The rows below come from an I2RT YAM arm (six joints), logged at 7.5 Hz.
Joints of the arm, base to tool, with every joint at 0 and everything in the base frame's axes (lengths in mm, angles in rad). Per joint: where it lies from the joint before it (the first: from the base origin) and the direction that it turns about. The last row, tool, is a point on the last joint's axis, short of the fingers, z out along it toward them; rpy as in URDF.
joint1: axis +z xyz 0 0 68
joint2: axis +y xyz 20 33.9 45.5
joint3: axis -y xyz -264 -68.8 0
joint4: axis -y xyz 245 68.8 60
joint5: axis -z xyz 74 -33.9 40.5
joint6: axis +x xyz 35.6 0 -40.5
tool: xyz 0 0 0 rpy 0 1.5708 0
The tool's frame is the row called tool.
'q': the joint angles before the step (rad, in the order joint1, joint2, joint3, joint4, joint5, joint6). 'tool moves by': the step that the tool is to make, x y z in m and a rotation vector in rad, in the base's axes. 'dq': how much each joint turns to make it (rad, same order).
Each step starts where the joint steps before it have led.
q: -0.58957 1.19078 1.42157 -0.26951 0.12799 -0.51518
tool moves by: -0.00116 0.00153 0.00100 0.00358 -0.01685 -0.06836
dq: 0.01373 -0.00498 -0.00305 0.00761 0.08163 0.01525
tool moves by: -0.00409 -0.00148 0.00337 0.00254 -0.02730 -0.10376
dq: 0.00039 -0.00304 0.00533 0.00803 0.10377 0.01984
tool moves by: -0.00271 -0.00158 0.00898 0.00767 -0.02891 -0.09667
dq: 0.00189 0.01335 0.04234 -0.01755 0.09841 0.02442
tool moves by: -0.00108 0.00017 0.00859 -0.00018 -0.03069 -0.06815
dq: 0.00804 0.01297 0.03779 -0.00650 0.07632 0.01754
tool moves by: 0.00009 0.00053 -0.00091 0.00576 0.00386 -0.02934
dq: 0.00648 0.00076 -0.00002 -0.00685 0.03586 0.00268
